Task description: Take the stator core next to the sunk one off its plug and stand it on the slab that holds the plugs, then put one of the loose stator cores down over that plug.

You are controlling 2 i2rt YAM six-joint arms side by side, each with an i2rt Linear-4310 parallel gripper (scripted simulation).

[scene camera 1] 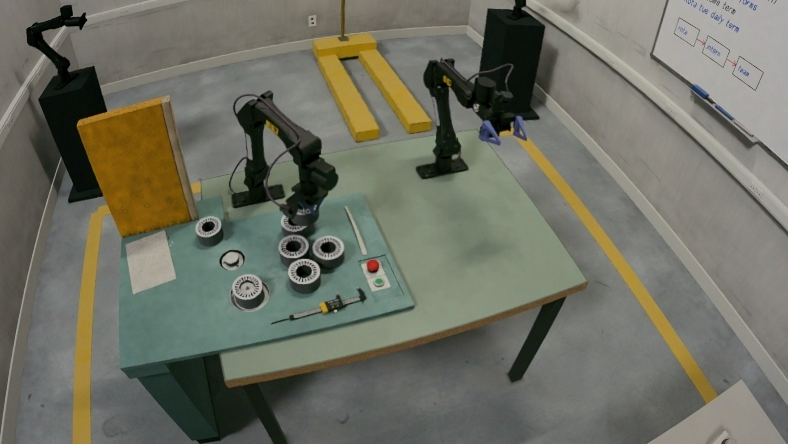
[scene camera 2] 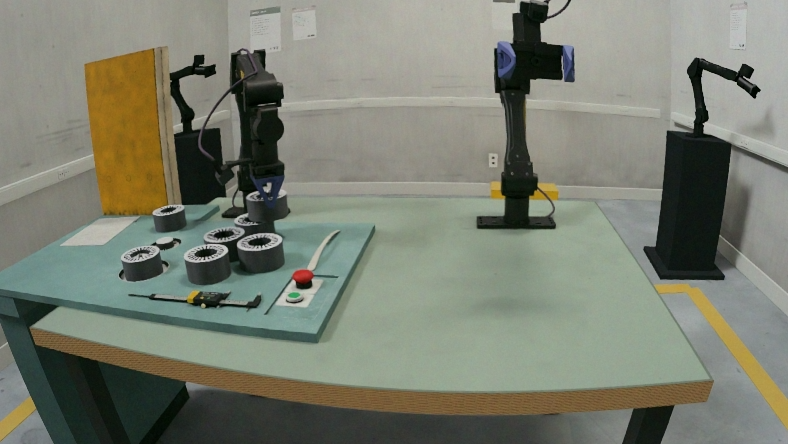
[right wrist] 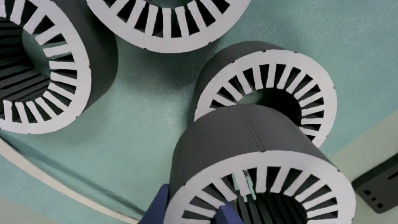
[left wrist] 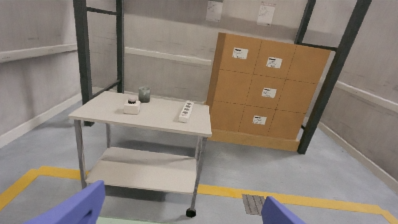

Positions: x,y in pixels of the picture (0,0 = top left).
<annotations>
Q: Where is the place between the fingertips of the right gripper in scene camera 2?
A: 270,206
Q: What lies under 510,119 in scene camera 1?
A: The left gripper.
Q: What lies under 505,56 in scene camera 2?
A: The left gripper.
</annotations>
